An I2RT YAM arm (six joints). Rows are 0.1 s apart.
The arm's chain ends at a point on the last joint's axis. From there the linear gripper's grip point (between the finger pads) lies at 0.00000 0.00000 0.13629 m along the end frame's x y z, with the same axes.
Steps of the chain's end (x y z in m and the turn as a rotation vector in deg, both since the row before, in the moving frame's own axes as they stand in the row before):
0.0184, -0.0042, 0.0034, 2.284, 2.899, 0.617
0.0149, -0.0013, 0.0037, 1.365, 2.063, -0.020
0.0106, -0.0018, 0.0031, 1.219, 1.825, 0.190
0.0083, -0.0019, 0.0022, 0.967, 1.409, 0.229
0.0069, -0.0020, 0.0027, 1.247, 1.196, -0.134
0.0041, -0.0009, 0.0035, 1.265, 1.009, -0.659
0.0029, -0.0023, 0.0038, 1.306, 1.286, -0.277
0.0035, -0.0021, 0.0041, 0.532, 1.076, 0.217
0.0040, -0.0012, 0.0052, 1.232, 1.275, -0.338
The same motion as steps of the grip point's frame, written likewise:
0.0253, -0.0096, 0.0031, 2.284, 2.899, 0.617
0.0198, -0.0045, 0.0036, 1.365, 2.063, -0.020
0.0149, -0.0047, 0.0030, 1.219, 1.825, 0.190
0.0117, -0.0042, 0.0021, 0.967, 1.409, 0.229
0.0097, -0.0050, 0.0026, 1.247, 1.196, -0.134
0.0065, -0.0039, 0.0034, 1.265, 1.009, -0.659
0.0060, -0.0054, 0.0037, 1.306, 1.286, -0.277
0.0061, -0.0034, 0.0041, 0.532, 1.076, 0.217
0.0070, -0.0041, 0.0051, 1.232, 1.275, -0.338

